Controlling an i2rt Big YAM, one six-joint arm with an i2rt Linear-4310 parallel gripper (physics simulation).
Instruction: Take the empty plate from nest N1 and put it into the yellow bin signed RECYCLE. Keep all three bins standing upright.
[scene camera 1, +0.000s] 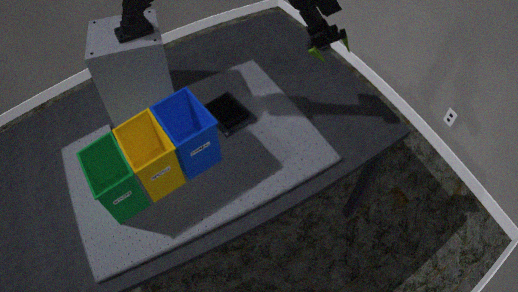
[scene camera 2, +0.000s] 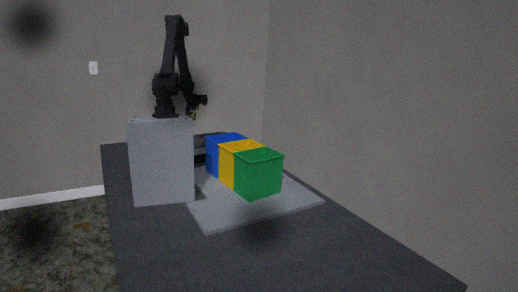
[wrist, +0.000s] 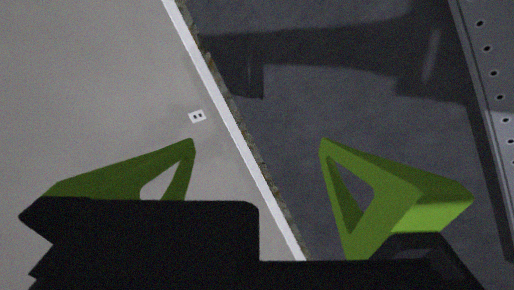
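Labels:
Black plate (scene camera 1: 225, 109), 1.13 m from the lens. Blue bin (scene camera 1: 191, 128), 1.11 m from the lens. Green bin (scene camera 1: 110, 178), 1.09 m from the lens; yellow bin (scene camera 1: 149, 151), 1.09 m from the lens too.

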